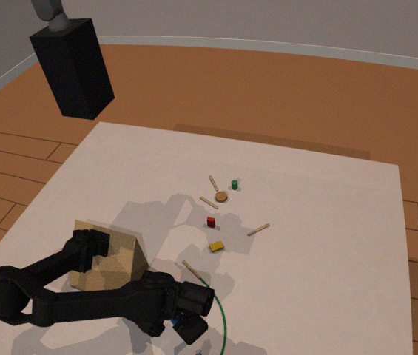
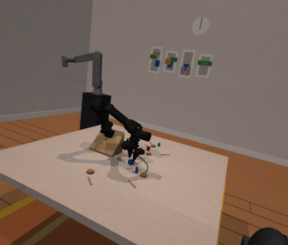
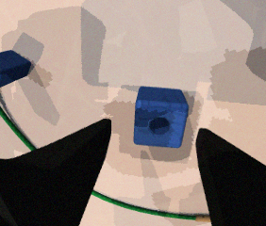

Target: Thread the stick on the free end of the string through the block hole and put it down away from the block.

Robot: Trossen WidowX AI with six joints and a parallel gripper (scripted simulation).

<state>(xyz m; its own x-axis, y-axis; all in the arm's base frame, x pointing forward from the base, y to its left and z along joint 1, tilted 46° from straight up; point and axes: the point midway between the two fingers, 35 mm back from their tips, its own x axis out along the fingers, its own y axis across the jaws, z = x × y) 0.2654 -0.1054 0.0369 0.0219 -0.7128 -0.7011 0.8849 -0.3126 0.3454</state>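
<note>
Right now the blue cube is 20 mm below my gripper tip. Round my gripper tip: thin wooden stick 150 mm to the left, 30 mm below, 20 mm behind; yellow block 250 mm to the left, 30 mm below, 20 mm ahead; round wooden button 140 mm ahead, 80 mm to the right, 30 mm below.
</note>
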